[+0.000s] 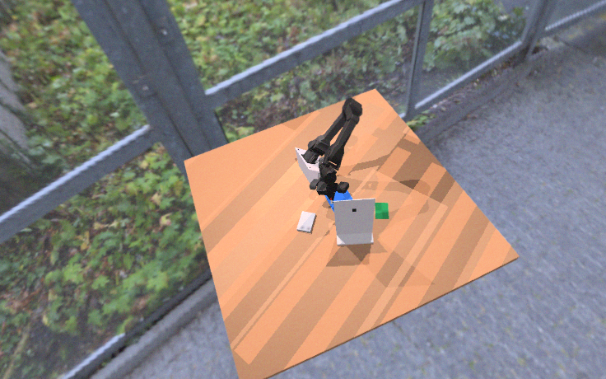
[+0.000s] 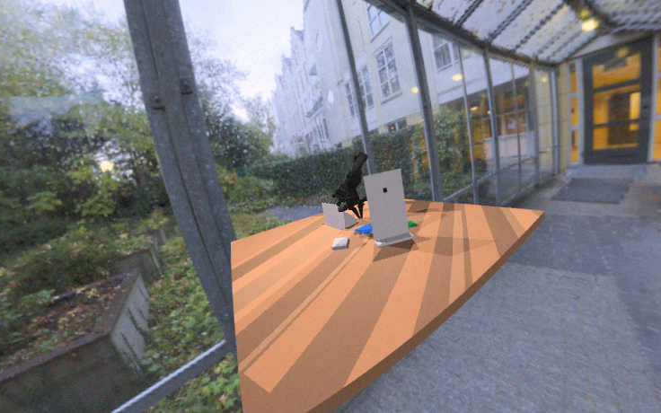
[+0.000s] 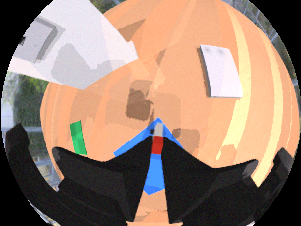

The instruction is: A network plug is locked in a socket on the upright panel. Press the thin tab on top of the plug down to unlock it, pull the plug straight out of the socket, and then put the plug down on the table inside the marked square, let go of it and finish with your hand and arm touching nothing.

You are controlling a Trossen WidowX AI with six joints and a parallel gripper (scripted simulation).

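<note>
The blue marked square lies 3 cm behind my gripper tip, 6 cm to the left of it and 8 cm below it. From my gripper tip the other things lie so: green square: 14 cm ahead, 20 cm to the left, 8 cm below; then grey panel: 19 cm ahead, 1 cm to the left, 6 cm above; then network plug: right at my gripper tip.
</note>
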